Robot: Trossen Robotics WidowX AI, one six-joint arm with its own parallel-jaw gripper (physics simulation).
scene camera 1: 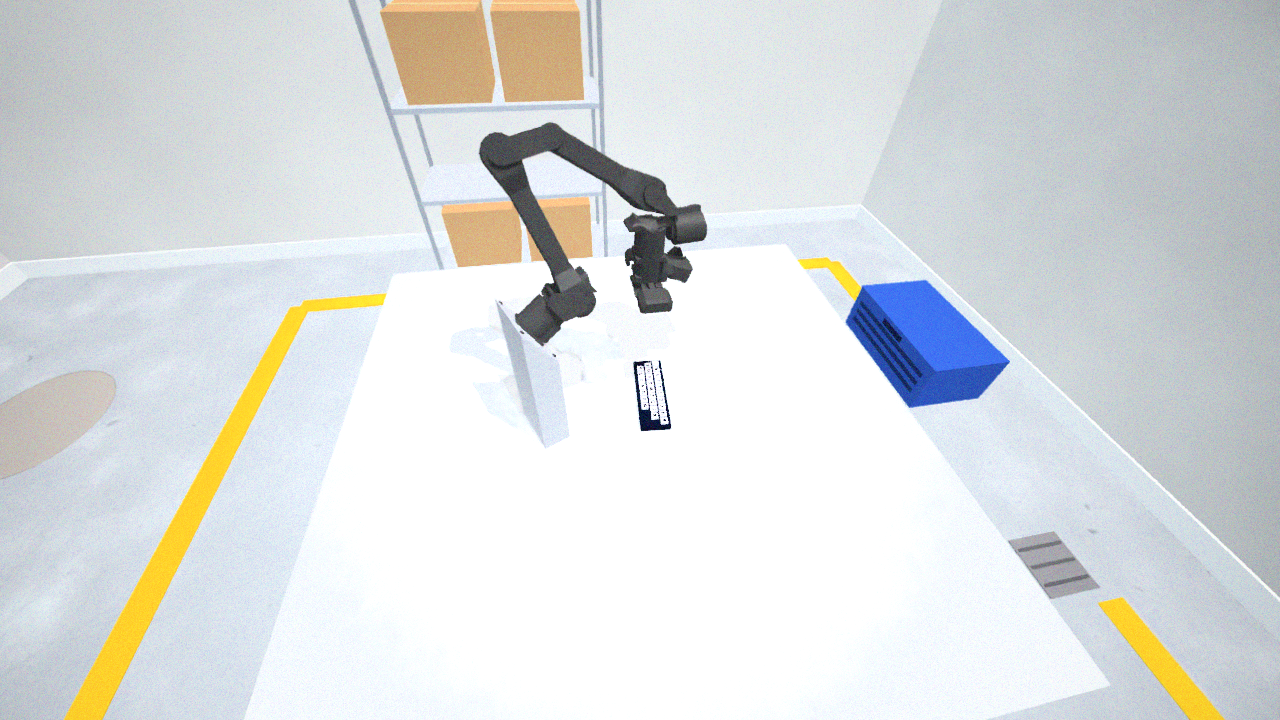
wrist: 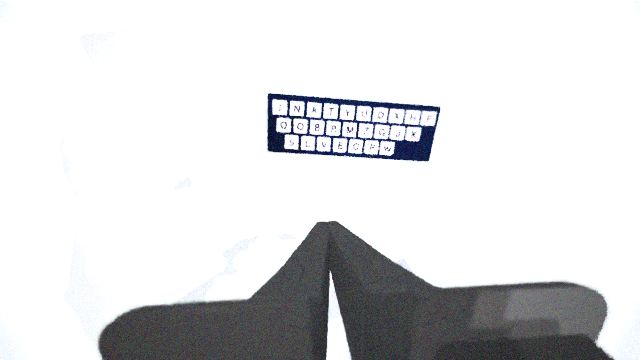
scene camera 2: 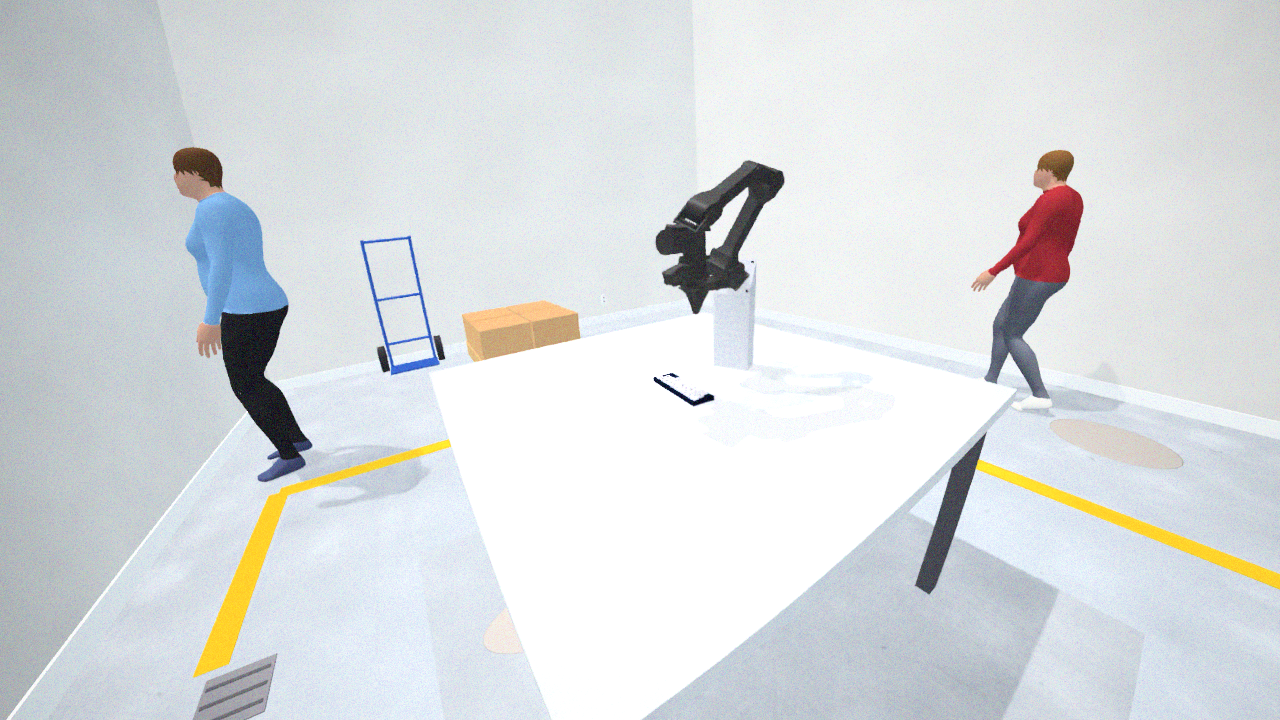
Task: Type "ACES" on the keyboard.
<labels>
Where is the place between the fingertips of my gripper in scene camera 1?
645,311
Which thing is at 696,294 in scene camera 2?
My gripper.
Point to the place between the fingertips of my gripper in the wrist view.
326,230
</labels>
